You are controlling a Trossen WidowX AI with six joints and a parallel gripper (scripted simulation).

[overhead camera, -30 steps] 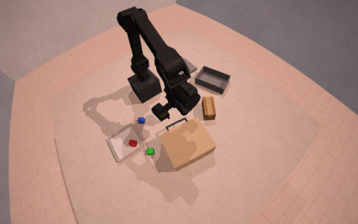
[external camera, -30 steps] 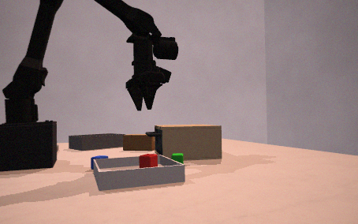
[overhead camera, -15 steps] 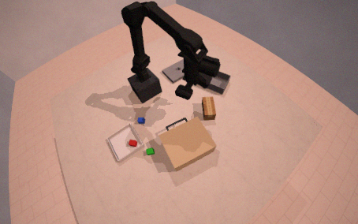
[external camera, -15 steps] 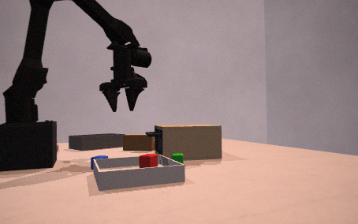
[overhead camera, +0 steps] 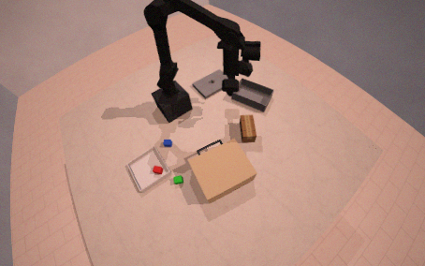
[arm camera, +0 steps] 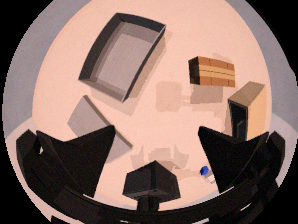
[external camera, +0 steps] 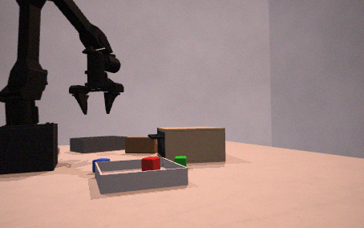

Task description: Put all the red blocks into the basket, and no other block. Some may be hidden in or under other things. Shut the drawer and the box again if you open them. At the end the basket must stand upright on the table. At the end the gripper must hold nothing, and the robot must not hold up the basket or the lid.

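Now: hand 18 cm past the grey flat piece, 15 cm above it and 5 cm to the right of it. The rest, counted from my hand: small brown box 15 cm ahead, 14 cm below, 4 cm to the right; tan drawer cabinet 26 cm to the right, 23 cm ahead, 13 cm below; drawer 25 cm to the right, 20 cm ahead, 13 cm below.
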